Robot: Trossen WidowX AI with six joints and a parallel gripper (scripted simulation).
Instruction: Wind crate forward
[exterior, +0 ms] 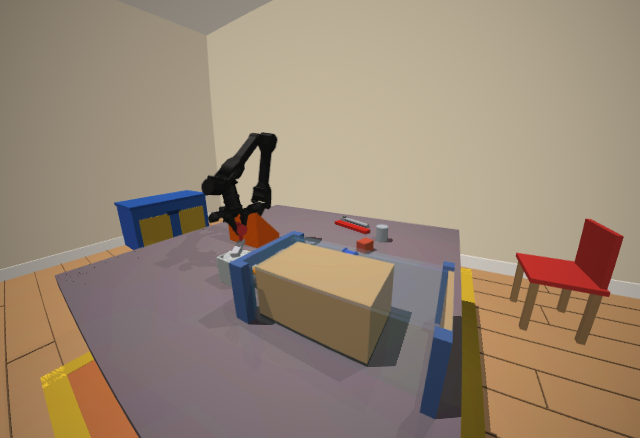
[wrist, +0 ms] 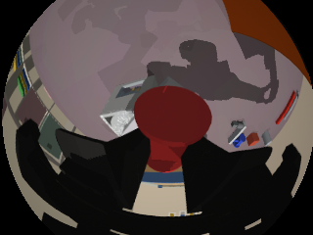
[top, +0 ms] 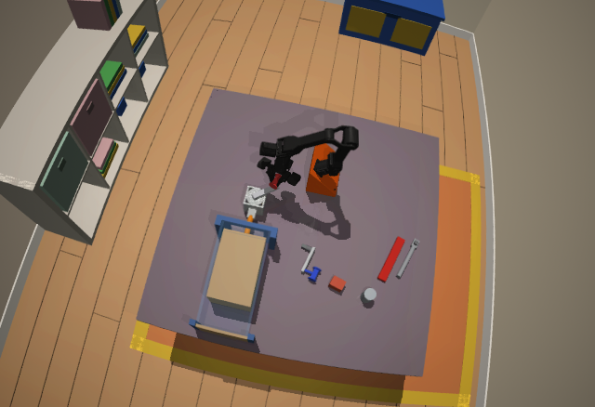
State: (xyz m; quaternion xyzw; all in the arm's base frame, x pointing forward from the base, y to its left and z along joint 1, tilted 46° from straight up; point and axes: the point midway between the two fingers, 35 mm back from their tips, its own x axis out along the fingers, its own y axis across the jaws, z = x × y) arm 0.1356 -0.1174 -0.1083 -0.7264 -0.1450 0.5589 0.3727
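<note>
The blue frame is 22 cm ahead of my gripper tip, 5 cm to the right of it and 2 cm below it. From my gripper tip the other things lie so: winch handle 1 cm ahead, 2 cm to the right, 3 cm below; grey winch 4 cm ahead, 8 cm to the right, 10 cm below; red grip 1 cm behind.
</note>
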